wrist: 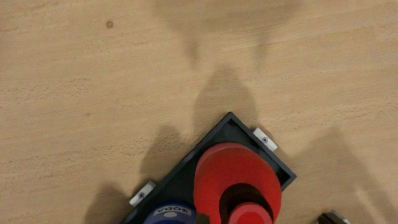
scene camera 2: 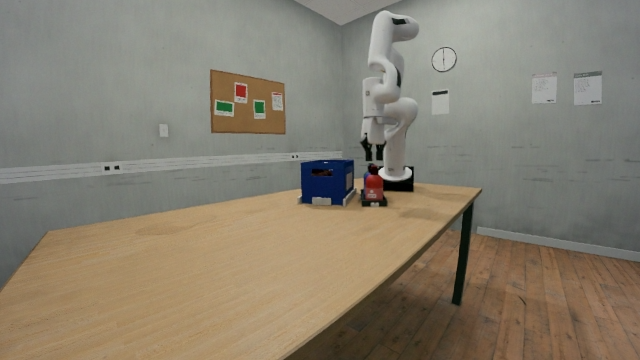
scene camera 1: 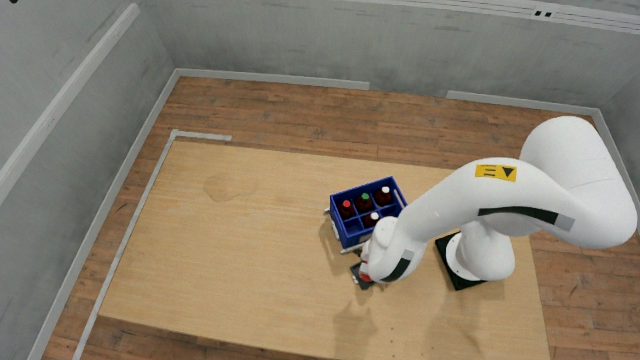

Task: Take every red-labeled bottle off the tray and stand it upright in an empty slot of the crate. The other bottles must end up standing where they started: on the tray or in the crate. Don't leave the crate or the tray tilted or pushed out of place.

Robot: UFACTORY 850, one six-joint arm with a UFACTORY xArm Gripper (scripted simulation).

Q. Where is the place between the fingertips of my gripper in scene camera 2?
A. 374,161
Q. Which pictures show the blue crate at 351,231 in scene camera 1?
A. Scene camera 2 and scene camera 1 only.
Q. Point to a blue crate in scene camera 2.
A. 337,187
